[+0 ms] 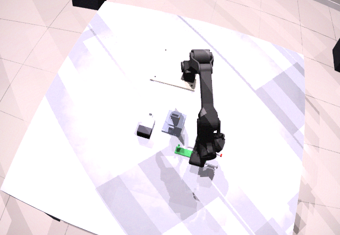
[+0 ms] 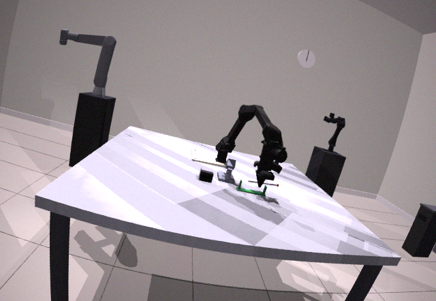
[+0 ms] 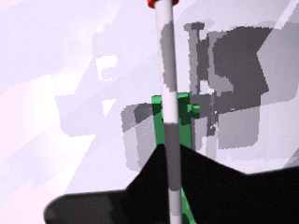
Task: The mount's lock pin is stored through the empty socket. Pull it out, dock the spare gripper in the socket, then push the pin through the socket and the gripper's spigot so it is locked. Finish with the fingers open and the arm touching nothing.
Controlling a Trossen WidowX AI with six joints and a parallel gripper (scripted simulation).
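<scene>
My gripper tip is 1 cm short of the green cradle, 3 cm to the left of it and 1 cm above it. From my gripper tip the other things lie so: grey mount: 9 cm behind, 14 cm to the right, 2 cm above; spare gripper: 5 cm behind, 25 cm to the right, 1 cm below.
</scene>
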